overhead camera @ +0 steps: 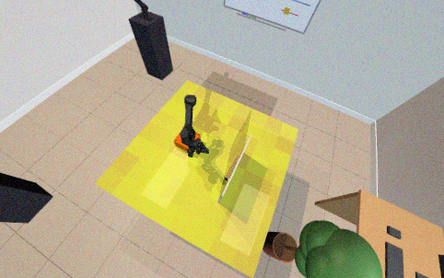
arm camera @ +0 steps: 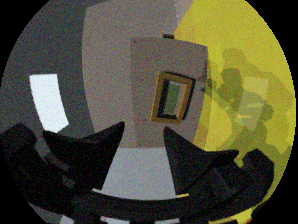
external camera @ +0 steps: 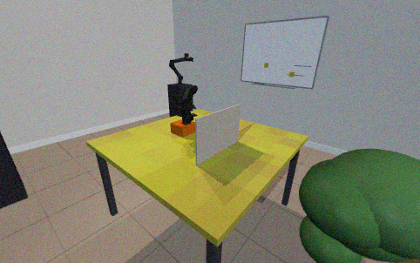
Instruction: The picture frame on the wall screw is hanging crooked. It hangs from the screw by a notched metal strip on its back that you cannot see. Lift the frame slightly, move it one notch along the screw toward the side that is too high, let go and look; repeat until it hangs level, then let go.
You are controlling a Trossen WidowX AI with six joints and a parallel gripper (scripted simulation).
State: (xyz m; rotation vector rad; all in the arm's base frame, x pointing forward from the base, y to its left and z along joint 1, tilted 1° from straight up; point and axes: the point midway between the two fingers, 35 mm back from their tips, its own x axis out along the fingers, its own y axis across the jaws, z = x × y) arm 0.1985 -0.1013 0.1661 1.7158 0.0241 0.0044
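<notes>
Right now my gripper tip is 200 mm short of the picture frame, 90 mm above it and 10 mm to the right of it. Also, from my gripper tip: wall panel: 210 mm ahead, 100 mm below, 20 mm to the left.
</notes>
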